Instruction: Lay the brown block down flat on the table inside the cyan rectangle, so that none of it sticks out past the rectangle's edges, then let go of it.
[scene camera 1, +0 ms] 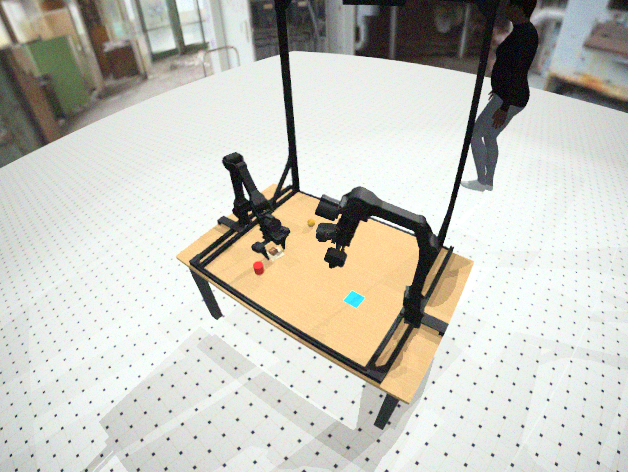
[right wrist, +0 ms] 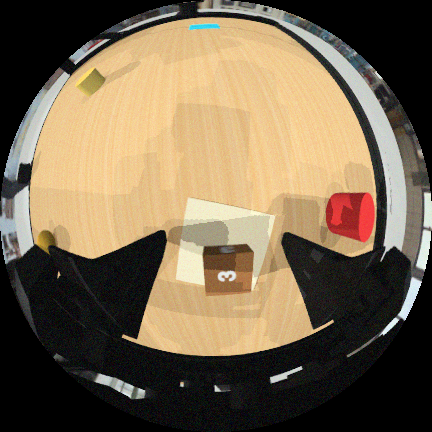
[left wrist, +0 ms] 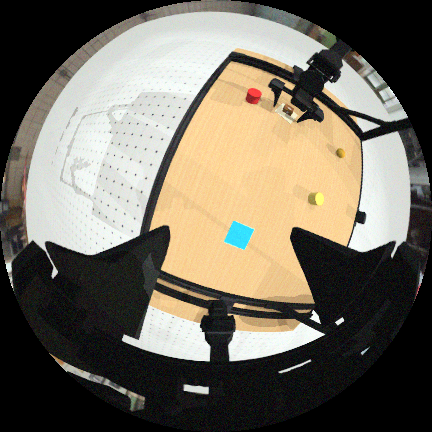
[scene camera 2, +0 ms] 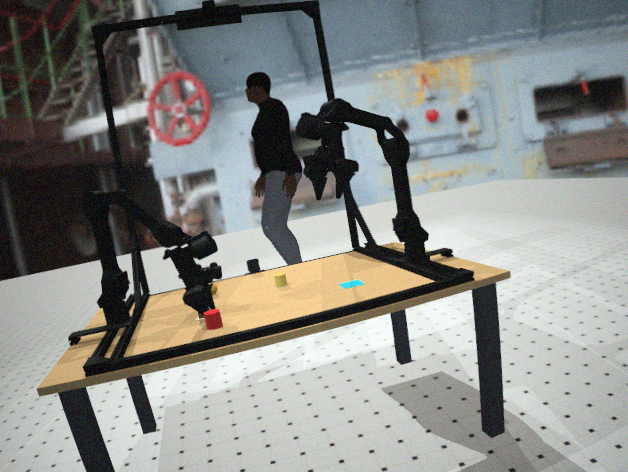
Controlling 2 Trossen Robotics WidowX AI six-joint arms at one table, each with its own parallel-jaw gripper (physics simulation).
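The brown block, marked with a white 3, is on the cream square in the picture's left part of the table in scene camera 1. Scene camera 2 does not show it clearly. My right gripper is open low above the block, its fingers apart on either side with nothing between them. The cyan rectangle lies bare on the table, away from the block. My left gripper is open and empty, high above the table.
A red cylinder stands close beside the right gripper. A yellow cylinder and an orange-yellow ball are toward the far side. Black rails edge the table.
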